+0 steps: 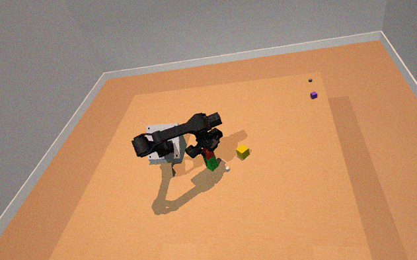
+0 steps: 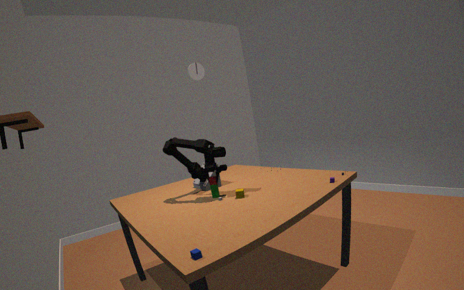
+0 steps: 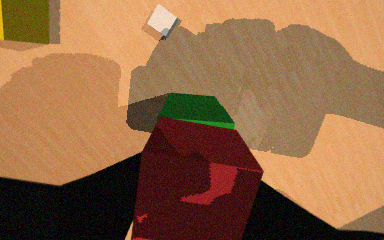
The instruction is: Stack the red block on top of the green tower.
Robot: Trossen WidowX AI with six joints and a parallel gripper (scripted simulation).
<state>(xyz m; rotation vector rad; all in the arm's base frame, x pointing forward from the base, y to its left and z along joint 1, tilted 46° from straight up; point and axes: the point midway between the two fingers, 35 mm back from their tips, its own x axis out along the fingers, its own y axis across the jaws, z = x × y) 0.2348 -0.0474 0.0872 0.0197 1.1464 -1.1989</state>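
Right now the red block is 1 cm above my gripper tip. The rest, counted from my gripper tip: tiny white cube (8 cm ahead, 3 cm to the right, 8 cm below); yellow block (16 cm ahead, 6 cm to the left, 7 cm below); blue block (52 cm ahead, 51 cm to the right, 8 cm below).
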